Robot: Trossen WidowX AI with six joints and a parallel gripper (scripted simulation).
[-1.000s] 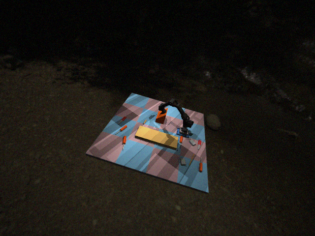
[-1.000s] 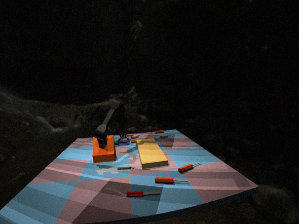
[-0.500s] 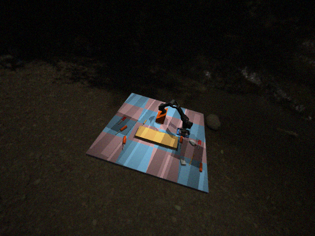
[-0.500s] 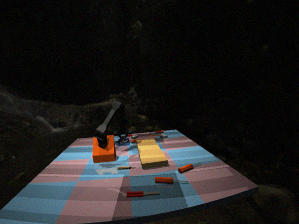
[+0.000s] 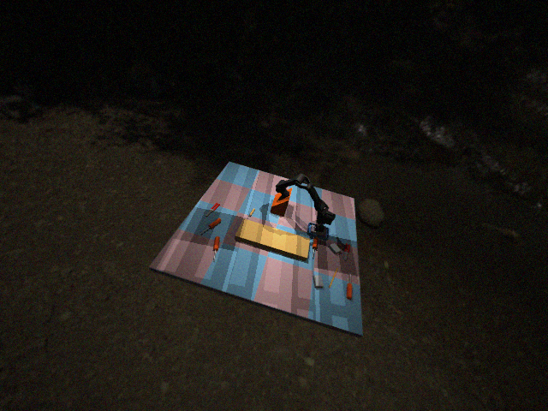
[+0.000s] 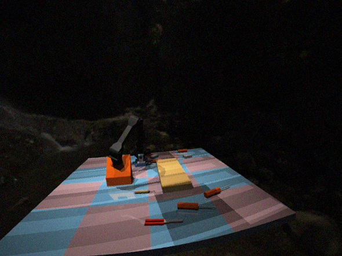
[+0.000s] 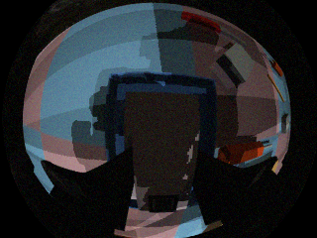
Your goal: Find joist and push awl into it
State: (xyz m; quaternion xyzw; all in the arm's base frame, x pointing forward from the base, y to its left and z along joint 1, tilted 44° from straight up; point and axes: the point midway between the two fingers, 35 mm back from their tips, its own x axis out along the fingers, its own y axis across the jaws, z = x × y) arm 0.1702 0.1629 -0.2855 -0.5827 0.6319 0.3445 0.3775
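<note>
Now: gripper tip 1 cm to the left of the blue tray and 2 cm above it. Also, from my gripper tip: awl: 1 cm ahead, 56 cm to the right, 2 cm below; then stud finder: 2 cm to the right, 2 cm above.
</note>
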